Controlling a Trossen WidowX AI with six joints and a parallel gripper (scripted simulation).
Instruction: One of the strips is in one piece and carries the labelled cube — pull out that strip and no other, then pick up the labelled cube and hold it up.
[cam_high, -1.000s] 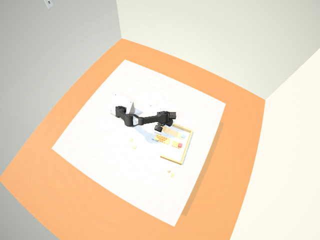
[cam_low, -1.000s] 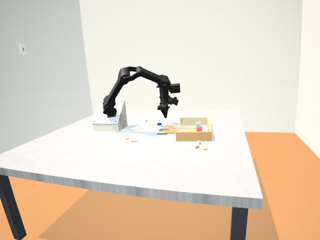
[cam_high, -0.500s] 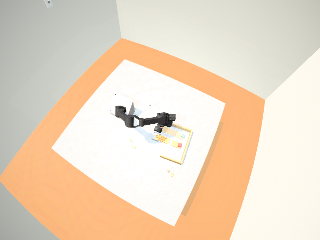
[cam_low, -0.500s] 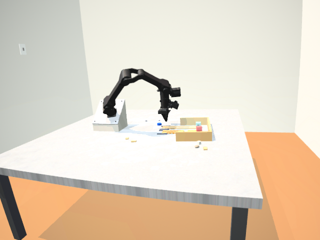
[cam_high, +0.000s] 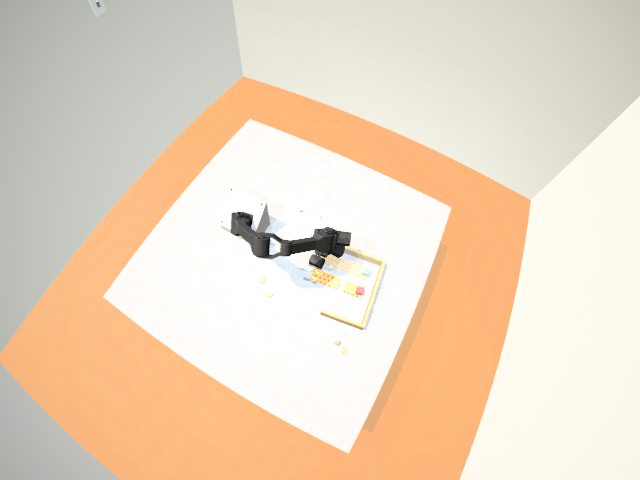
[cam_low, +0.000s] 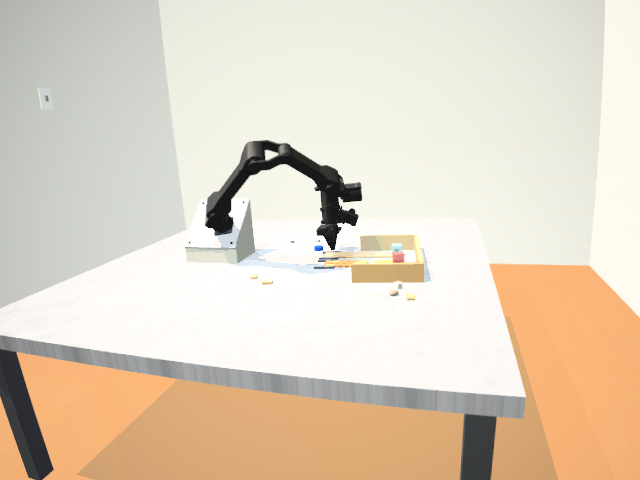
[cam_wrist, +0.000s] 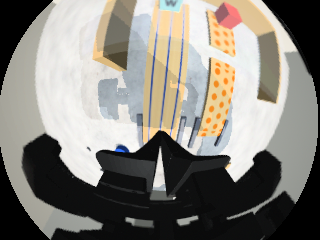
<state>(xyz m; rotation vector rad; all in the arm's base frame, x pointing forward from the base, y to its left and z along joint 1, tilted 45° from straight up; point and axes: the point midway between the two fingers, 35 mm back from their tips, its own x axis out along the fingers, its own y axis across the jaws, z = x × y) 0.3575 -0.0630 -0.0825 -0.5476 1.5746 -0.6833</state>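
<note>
Now: gripper tip 100 mm short of the strip and 20 mm above it. The rest, counted from my gripper tip: blue disc (60 mm behind, 80 mm to the left, 10 mm below); then red cube (210 mm ahead, 100 mm to the right); then labelled cube (210 mm ahead).
</note>
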